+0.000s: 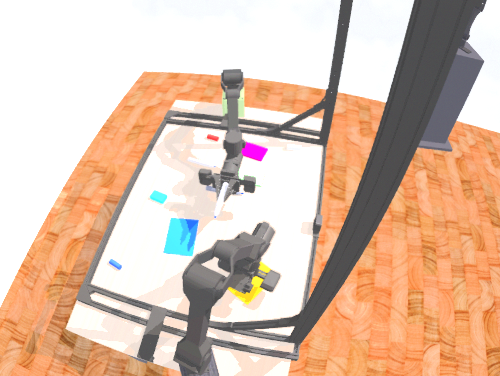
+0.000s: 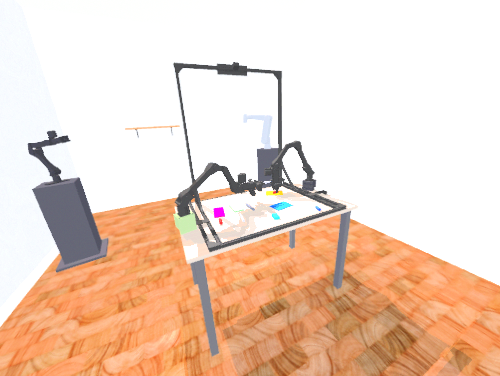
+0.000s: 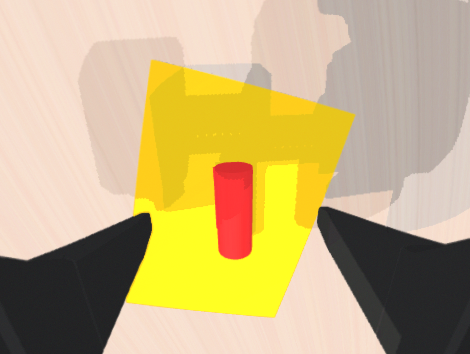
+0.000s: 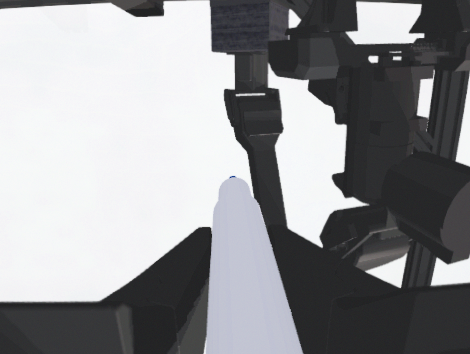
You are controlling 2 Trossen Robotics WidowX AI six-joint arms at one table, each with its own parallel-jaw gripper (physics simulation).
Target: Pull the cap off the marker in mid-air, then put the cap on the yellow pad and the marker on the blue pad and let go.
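Places are measured from the left arm's base along level axes (x up, y ahead, z left), in metres.
Pixels of known places: left gripper, fingertip midpoint: (image 2: 275,191) (image 3: 235,218); right gripper, fingertip midpoint: (image 1: 220,201) (image 2: 264,182) (image 4: 239,239); left arm's base, link origin: (image 1: 196,363) (image 2: 309,180) (image 4: 251,52); right arm's base, link origin: (image 2: 183,213).
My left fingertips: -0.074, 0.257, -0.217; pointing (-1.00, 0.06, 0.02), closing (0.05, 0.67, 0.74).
Observation:
Ahead of a thing's pixels: the offset from my left fingertips to its top centre, as dx, dy, dz.
The red cap @(+0.005, -0.002, +0.001) (image 3: 234,215) (image 2: 275,192) lies on the yellow pad (image 3: 200,285) (image 1: 246,297), between the spread fingers of my left gripper (image 3: 235,218) (image 1: 245,288). That gripper is open, low over the pad, and touches the cap on neither side. My right gripper (image 4: 239,239) (image 1: 227,186) is shut on the pale, uncapped marker @(+0.158, +0.221, +0.030) (image 4: 240,270) (image 1: 221,201), whose small blue tip points away from the fingers. It holds the marker in the air above the middle of the table. The blue pad @(-0.013, +0.222, +0.184) (image 1: 175,240) (image 2: 281,206) lies flat, with a shadow over part of it.
A magenta pad @(-0.005, +0.566, -0.147) (image 1: 256,151) (image 2: 219,212) and a small red piece @(+0.007, +0.669, -0.020) (image 1: 212,137) lie near the right arm's base. A cyan block @(+0.002, +0.412, +0.245) (image 1: 158,197) and a small blue piece @(+0.007, +0.152, +0.441) (image 1: 115,264) lie toward one long side. A low dark frame (image 1: 127,187) borders the table, with tall posts (image 1: 338,65) rising from it.

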